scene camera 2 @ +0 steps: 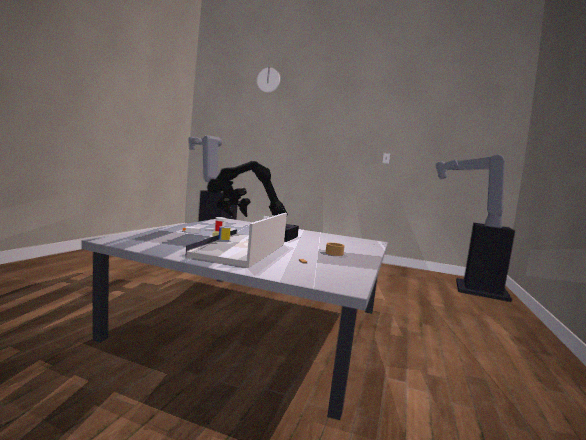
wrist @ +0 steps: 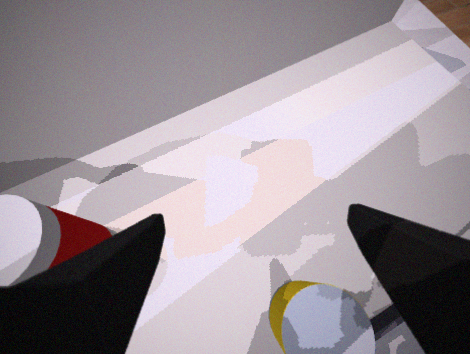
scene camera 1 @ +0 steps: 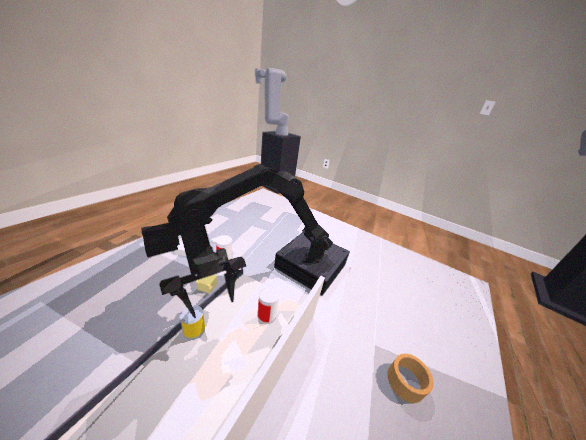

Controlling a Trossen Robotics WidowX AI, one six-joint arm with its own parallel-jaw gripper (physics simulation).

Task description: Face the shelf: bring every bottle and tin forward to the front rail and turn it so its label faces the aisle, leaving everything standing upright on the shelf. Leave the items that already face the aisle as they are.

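Places are measured from the arm's base along level axes (x ahead, y left, z up), in metres.
Pixels of known places: gripper, fingertip midpoint: (scene camera 2: pixel 240 216) (wrist: pixel 255 217) (scene camera 1: pixel 214 309); arm's base at its link origin: (scene camera 1: pixel 316 254).
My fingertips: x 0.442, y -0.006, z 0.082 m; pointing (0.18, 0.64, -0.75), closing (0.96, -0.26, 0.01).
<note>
For each thing: its top centre in the pictures, then the offset to it from my fingertips. "*": a spot on its surface instead.
- yellow-labelled tin at its top centre: (wrist: pixel 327 334) (scene camera 1: pixel 191 314) (scene camera 2: pixel 225 227) 0.025 m ahead, 0.069 m right, 0.060 m down
- dark front rail at a spot on its surface: (scene camera 1: pixel 145 356) * 0.143 m ahead, 0.078 m right, 0.115 m down
- white tin with a red label, top centre: (scene camera 1: pixel 269 293) 0.145 m back, 0.039 m left, 0.031 m down
- red-and-white tin at its top centre: (scene camera 1: pixel 223 239) (scene camera 2: pixel 220 217) 0.218 m back, 0.269 m right, 0.057 m down
- pale yellow block at its top centre: (scene camera 1: pixel 206 278) 0.096 m back, 0.197 m right, 0.118 m down
- orange ring at its top centre: (scene camera 1: pixel 413 372) (scene camera 2: pixel 335 244) 0.273 m back, 0.429 m left, 0.106 m down
- small orange piece at its top centre: (scene camera 2: pixel 303 260) 0.025 m ahead, 0.368 m left, 0.148 m down
A yellow-labelled tin (scene camera 1: pixel 193 326) (scene camera 2: pixel 225 234) (wrist: pixel 325 320) stands upright on the shelf, close beside the dark front rail (scene camera 1: pixel 145 356) (scene camera 2: pixel 200 244). A white tin with a red label (scene camera 1: pixel 265 308) (wrist: pixel 77 237) stands upright farther back, near the shelf's tall back panel (scene camera 1: pixel 295 345) (scene camera 2: pixel 267 240) (wrist: pixel 150 65); its red side shows toward the rail side in scene camera 1. Another red-and-white tin (scene camera 1: pixel 224 245) (scene camera 2: pixel 219 225) stands beyond the rail, partly hidden by the arm. My gripper (scene camera 1: pixel 213 308) (wrist: pixel 255 217) is open and empty, pointing down; one finger overlaps the yellow tin's top in scene camera 1.
A pale yellow block (scene camera 1: pixel 206 284) lies beyond the rail, behind the fingers. An orange ring (scene camera 1: pixel 410 378) (scene camera 2: pixel 335 249) and a small orange piece (scene camera 2: pixel 303 261) lie on the table behind the back panel. The black arm base (scene camera 1: pixel 312 260) stands at the shelf's far end.
</note>
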